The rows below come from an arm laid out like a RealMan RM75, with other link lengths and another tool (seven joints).
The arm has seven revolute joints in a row. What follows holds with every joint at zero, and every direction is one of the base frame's.
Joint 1 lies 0.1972 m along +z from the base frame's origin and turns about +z.
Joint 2 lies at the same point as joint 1 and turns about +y.
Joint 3 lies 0.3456 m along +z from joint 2 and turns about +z.
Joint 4 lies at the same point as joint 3 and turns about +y.
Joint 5 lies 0.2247 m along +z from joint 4 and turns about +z.
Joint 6 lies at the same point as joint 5 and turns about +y.
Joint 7 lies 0.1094 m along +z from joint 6 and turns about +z.
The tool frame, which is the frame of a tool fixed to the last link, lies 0.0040 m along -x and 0.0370 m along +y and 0.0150 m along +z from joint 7; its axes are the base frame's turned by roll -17.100, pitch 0.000 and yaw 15.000 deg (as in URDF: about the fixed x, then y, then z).
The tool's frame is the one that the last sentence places.
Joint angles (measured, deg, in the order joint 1, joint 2, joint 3, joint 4, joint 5, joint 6, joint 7), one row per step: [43.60, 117.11, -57.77, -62.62, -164.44, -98.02, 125.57]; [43.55, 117.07, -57.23, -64.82, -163.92, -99.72, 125.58]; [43.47, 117.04, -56.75, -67.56, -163.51, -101.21, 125.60]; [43.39, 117.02, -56.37, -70.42, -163.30, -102.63, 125.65]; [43.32, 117.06, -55.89, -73.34, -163.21, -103.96, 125.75]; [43.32, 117.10, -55.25, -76.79, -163.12, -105.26, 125.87]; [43.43, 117.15, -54.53, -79.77, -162.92, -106.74, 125.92]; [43.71, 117.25, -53.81, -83.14, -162.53, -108.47, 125.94]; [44.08, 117.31, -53.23, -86.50, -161.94, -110.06, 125.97]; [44.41, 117.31, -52.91, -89.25, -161.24, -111.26, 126.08]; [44.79, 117.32, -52.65, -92.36, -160.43, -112.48, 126.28]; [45.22, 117.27, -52.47, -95.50, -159.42, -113.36, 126.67]
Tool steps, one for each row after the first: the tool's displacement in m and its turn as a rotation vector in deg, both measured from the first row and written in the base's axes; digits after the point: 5 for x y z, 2 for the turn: [-0.00606, -0.00095, 0.00644, 0.36, 0.64, 0.53]; [-0.01294, -0.00146, 0.01400, 1.19, 1.03, 1.55]; [-0.01974, -0.00229, 0.02165, 2.12, 1.13, 2.69]; [-0.02645, -0.00343, 0.02918, 3.23, 1.17, 3.80]; [-0.03464, -0.00448, 0.03822, 4.84, 1.20, 5.29]; [-0.04236, -0.00638, 0.04612, 5.98, 1.41, 6.49]; [-0.05241, -0.00897, 0.05424, 7.08, 1.75, 8.11]; [-0.06319, -0.01172, 0.06197, 8.17, 2.10, 10.04]; [-0.07250, -0.01423, 0.06796, 9.04, 2.42, 11.81]; [-0.08305, -0.01743, 0.07418, 10.06, 2.73, 13.92]; [-0.09425, -0.02038, 0.08034, 11.37, 3.12, 16.28]
